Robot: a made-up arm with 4 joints.
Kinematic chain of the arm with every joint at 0, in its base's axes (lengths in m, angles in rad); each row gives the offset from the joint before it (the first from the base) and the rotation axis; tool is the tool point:
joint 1: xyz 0 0 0.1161 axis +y
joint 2: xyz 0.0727 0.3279 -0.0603 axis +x
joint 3: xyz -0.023 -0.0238 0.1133 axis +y
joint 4: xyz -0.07 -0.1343 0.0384 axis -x
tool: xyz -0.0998 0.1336 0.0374
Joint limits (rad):
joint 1: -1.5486..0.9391
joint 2: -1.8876..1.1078
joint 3: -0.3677..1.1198
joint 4: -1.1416..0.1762
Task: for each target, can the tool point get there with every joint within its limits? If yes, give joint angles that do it. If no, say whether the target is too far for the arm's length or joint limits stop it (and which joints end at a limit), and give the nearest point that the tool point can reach.
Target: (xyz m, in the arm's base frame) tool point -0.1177 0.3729 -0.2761
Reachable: no: joint limits stop it (at a limit: joint 1, joint 3) | nearest point -0.1601 0.3855 -0.0473 | short by 0.233 m
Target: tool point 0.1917 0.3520 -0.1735
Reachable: no: joint limits stop it (at a limit: joint 1, joint 2, joint 3) | nearest point 0.0706 0.4344 -0.0147 | short by 0.216 m
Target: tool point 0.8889 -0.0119 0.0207
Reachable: no: too far | nearest point 0.2995 0.1707 0.1697 | short by 0.635 m
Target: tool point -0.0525 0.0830 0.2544
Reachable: yes | joints 0.3561 0.6892 0.1379 -0.6986
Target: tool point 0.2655 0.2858 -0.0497
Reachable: no: joint limits stop it (at a limit: joint 1, joint 3) | nearest point 0.2962 0.2471 0.1837 | short by 0.239 m
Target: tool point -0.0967 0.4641 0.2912
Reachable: yes | joints 0.0534 -0.7433 0.1016 -0.4642
